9 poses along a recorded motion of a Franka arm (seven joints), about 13 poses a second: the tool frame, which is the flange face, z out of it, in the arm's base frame.
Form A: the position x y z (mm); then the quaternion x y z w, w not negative.
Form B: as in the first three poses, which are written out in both.
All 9 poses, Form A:
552, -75, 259, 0.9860, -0.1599, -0.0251, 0.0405
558, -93, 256, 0.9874, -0.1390, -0.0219, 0.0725
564, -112, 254, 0.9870, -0.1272, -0.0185, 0.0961
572, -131, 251, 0.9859, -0.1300, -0.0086, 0.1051
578, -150, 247, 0.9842, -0.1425, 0.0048, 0.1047
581, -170, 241, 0.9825, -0.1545, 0.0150, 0.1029
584, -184, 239, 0.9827, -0.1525, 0.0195, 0.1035
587, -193, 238, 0.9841, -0.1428, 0.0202, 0.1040
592, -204, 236, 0.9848, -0.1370, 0.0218, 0.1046
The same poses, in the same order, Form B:
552, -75, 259, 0.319, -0.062, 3.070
558, -93, 256, 0.275, -0.063, 3.004
564, -112, 254, 0.251, -0.061, 2.955
572, -131, 251, 0.258, -0.044, 2.935
578, -150, 247, 0.285, -0.020, 2.933
581, -170, 241, 0.312, -0.002, 2.933
584, -184, 239, 0.309, 0.007, 2.931
587, -193, 238, 0.289, 0.010, 2.930
592, -204, 236, 0.278, 0.014, 2.928

